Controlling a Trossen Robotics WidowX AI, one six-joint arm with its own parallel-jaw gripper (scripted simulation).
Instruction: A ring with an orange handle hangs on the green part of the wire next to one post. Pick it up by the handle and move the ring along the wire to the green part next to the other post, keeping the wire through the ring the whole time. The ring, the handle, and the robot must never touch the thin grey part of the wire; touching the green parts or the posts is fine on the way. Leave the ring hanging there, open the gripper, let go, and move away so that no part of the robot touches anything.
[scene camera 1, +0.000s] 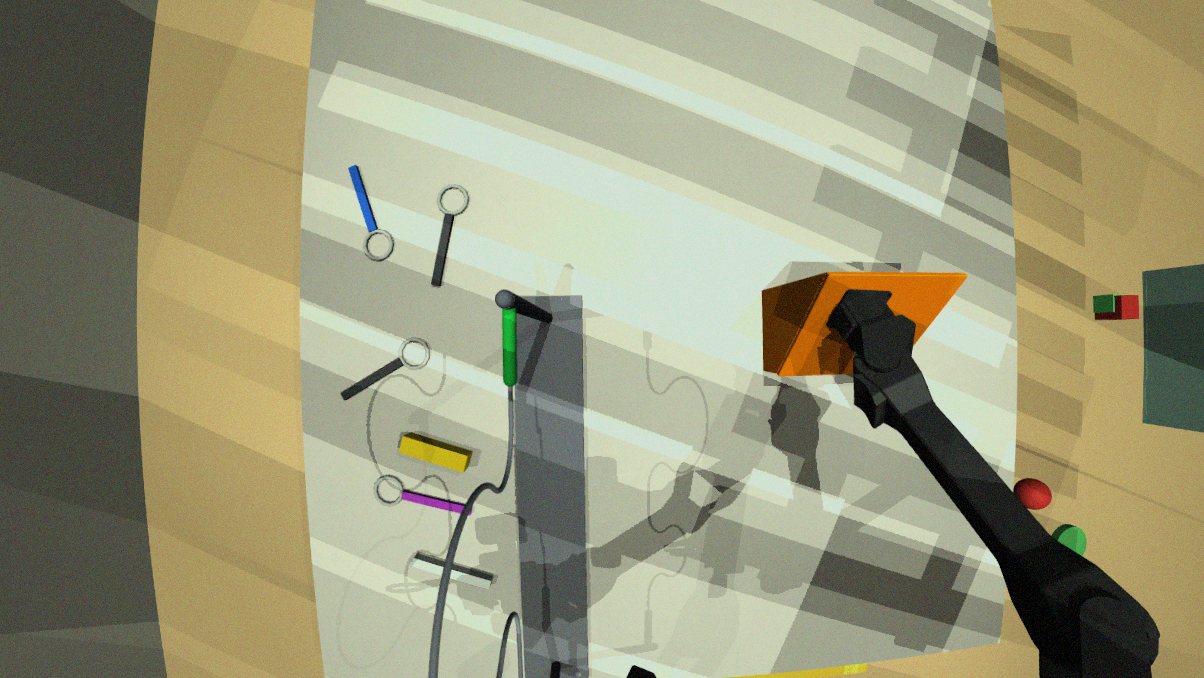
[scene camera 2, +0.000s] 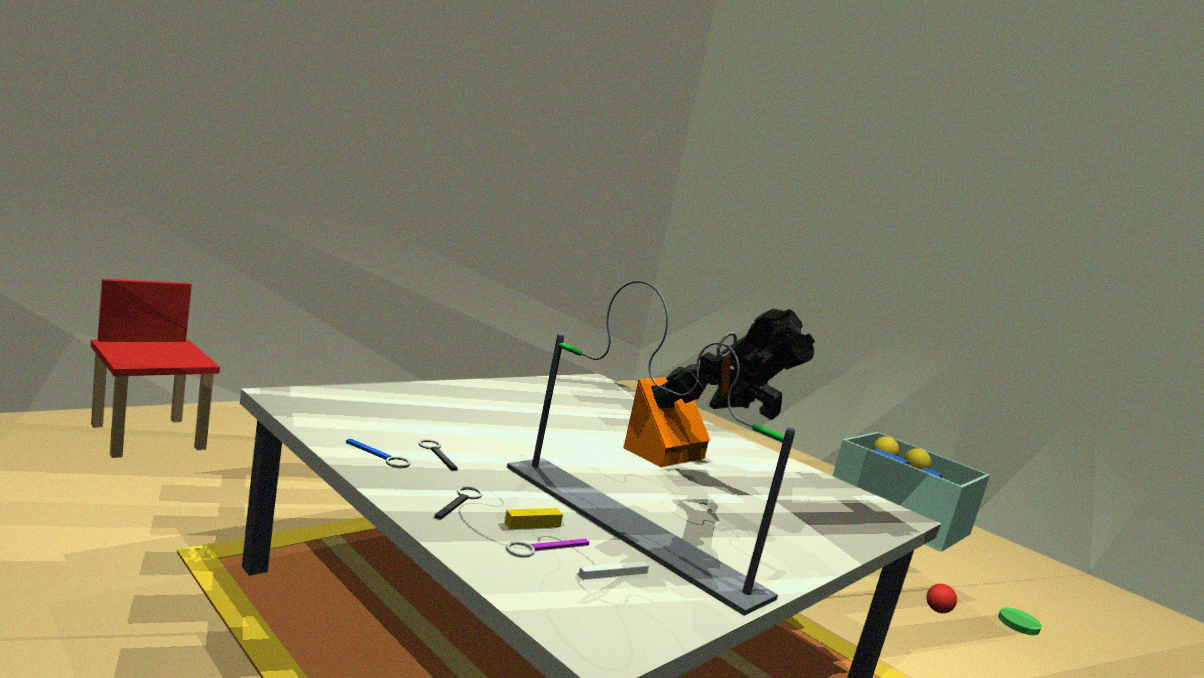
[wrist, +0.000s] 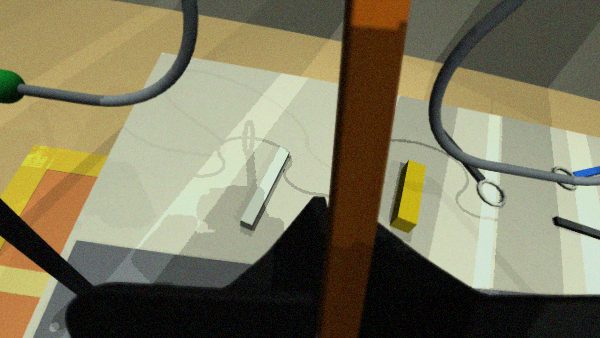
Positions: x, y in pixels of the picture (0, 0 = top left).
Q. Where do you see my gripper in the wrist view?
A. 328, 209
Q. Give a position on a yellow block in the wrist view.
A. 407, 203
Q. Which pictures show the yellow block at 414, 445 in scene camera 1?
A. Scene camera 1, scene camera 2 and the wrist view: all of them.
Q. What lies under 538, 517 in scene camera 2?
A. A yellow block.
